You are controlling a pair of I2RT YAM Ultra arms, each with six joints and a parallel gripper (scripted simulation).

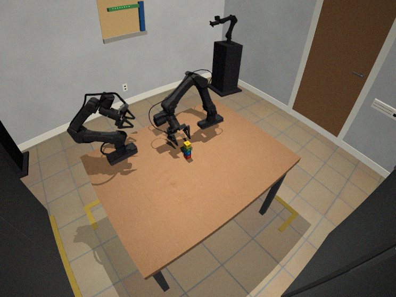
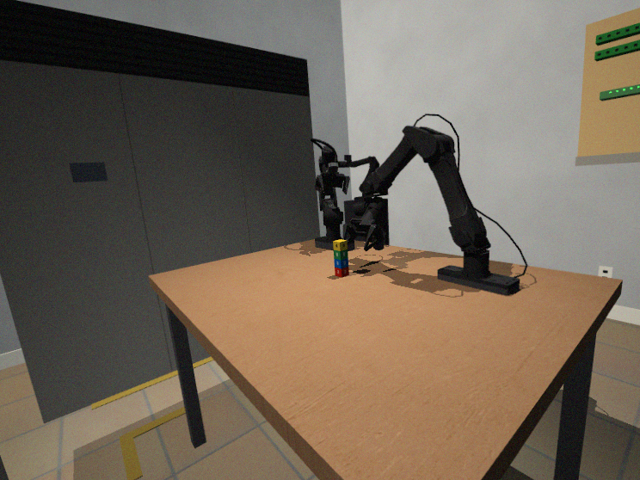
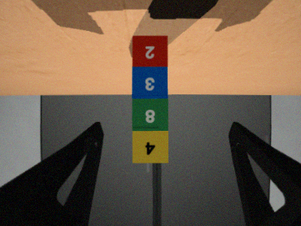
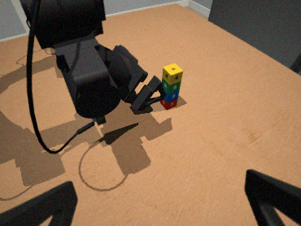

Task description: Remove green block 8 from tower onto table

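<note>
Right now the yellow block showing 4 is 50 mm ahead of my left hand and 10 mm above it. The rest, counted from my left hand: green block showing 8: 50 mm ahead, 20 mm below.
The green block showing 8 is 250 mm to the left of my right hand, 190 mm below it and 170 mm ahead of it. Round my right hand: yellow block showing 4: 250 mm to the left, 170 mm ahead, 160 mm below.
</note>
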